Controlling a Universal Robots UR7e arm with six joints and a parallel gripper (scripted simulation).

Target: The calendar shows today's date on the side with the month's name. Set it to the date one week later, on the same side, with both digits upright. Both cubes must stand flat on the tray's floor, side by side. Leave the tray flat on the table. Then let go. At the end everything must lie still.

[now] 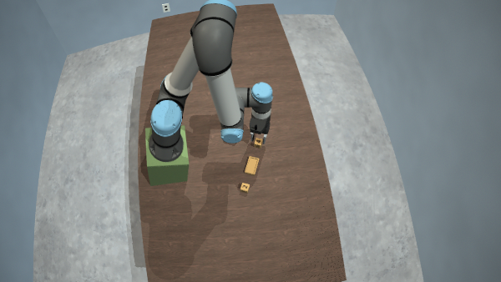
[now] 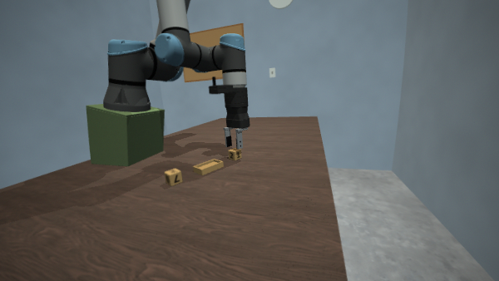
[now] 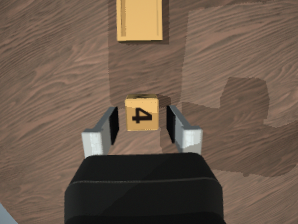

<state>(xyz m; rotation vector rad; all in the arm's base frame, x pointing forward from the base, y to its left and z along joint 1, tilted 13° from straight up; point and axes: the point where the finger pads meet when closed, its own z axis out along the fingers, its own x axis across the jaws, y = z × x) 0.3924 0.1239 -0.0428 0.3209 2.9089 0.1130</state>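
My gripper is now 40 mm above the wooden cube. The rest, counted from my hand: wooden calendar tray 20 mm behind, 110 mm to the right, 50 mm below.
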